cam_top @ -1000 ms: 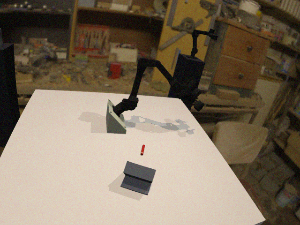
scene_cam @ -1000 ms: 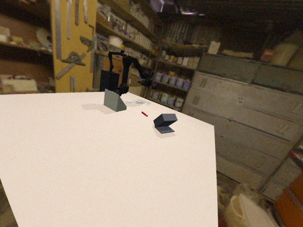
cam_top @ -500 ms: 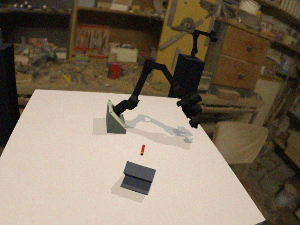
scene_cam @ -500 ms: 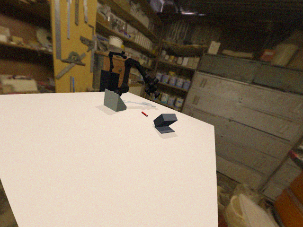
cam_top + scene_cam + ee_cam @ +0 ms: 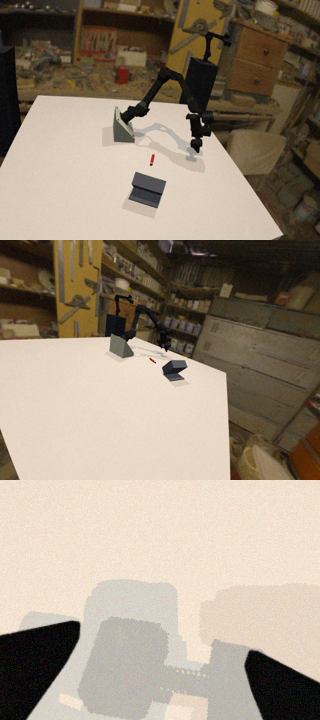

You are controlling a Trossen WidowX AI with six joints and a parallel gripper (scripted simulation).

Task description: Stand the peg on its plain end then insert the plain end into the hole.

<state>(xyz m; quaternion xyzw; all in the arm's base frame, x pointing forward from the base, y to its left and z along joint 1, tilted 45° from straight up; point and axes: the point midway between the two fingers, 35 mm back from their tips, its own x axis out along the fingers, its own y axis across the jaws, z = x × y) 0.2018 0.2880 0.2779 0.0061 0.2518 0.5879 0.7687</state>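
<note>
The red peg lies 60 mm ahead of my gripper tip, 290 mm to the right of it and 40 mm below it. The rest, counted from my gripper tip: sloped panel (270 mm ahead, 360 mm to the right, 20 mm above).
</note>
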